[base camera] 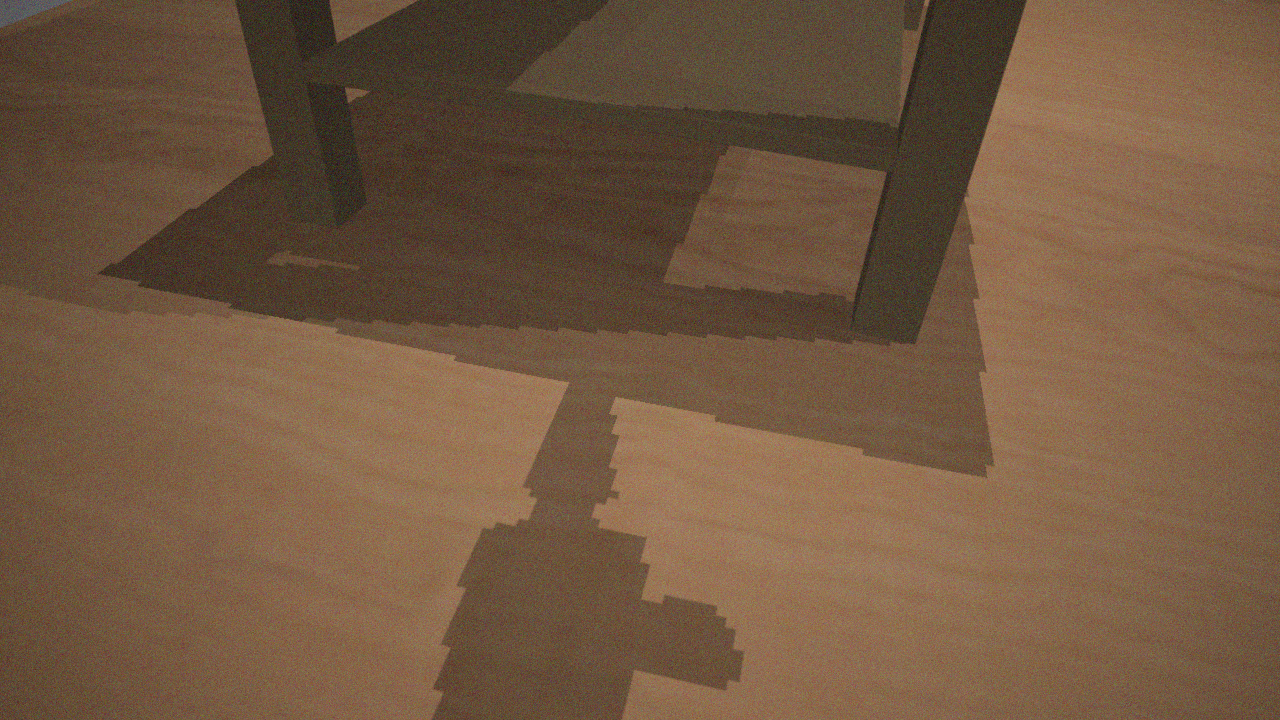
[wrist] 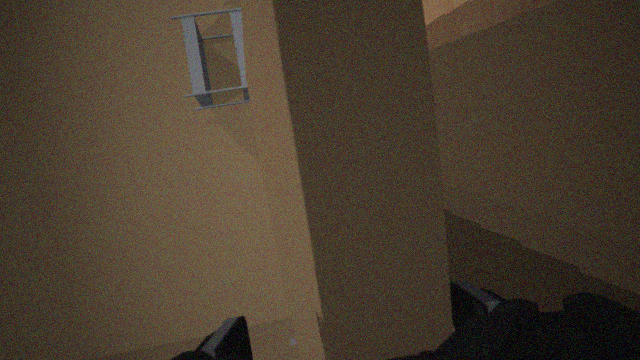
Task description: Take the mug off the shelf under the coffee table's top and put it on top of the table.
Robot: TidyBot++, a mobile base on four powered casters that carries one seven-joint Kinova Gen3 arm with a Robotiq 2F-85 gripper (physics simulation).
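Places are measured from the arm's base along level axes (x ahead, y left, z up), in metres.
Where they show: gripper, between the fingertips: (wrist: pixel 349 323).
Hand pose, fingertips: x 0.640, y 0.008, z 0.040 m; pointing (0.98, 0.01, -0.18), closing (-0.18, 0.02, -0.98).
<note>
Things, the pixels of their top centre, and the offset from my fingertips. "*": a spot on its surface instead. Level surfaces: height alone.
- coffee table's lower shelf, a spot on its surface: (base camera: pixel 716 62) * dx +0.091, dy -0.039, dz -0.287 m
- front table leg, a spot on its surface: (base camera: pixel 948 179) * dx -0.060, dy -0.193, dz -0.300 m
- wooden floor, height of its surface: dz -0.437 m
In the wrist view a plain dark brown, straight-sided shape (wrist: pixel 365 150), which looks like the mug seen very close, stands between the fingers. Its handle and rim cannot be made out. My gripper (wrist: pixel 349 323) is open around it. A gap shows between the left finger and the shape, and the right finger is close beside its right edge. In the base view the coffee table's lower shelf (base camera: pixel 716 62) shows between two legs, and no mug shows on the visible part. The table's top is out of that view.
A front table leg (base camera: pixel 948 179) stands at right and another leg (base camera: pixel 304 134) at left in the base view. The arm's shadow (base camera: pixel 546 608) lies on the wooden floor (base camera: pixel 1118 537). A small blue-grey open frame (wrist: pixel 192 60) shows at upper left in the wrist view.
</note>
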